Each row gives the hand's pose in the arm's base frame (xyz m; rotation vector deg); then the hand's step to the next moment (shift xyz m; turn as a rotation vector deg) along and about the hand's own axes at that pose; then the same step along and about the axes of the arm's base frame.
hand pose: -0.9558 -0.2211 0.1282 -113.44 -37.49 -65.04
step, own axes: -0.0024 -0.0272 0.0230 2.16 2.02 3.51
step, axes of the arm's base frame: -0.0096 0.0344 0.0000 4.23 1.77 0.04
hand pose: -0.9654 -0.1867 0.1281 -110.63 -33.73 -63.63
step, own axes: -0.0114 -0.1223 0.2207 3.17 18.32 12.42
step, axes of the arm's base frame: 0.0137 0.2513 -0.0209 20.72 0.02 -8.40
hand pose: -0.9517 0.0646 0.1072 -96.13 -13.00 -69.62
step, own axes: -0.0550 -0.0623 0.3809 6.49 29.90 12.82
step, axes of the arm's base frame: 0.1645 0.3534 0.0002 29.94 -6.39 -12.78
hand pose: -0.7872 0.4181 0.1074 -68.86 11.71 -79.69
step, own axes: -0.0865 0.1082 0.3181 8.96 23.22 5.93
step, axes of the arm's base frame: 0.2776 0.2074 0.0181 21.35 -10.25 -9.69
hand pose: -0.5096 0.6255 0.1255 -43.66 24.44 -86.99
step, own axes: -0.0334 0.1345 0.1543 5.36 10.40 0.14
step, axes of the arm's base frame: 0.2020 0.0455 0.0111 7.90 -6.36 -5.84
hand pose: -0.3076 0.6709 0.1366 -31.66 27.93 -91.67
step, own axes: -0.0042 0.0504 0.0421 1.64 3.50 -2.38
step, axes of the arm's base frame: 0.0658 -0.0004 0.0025 1.19 -2.00 -3.90
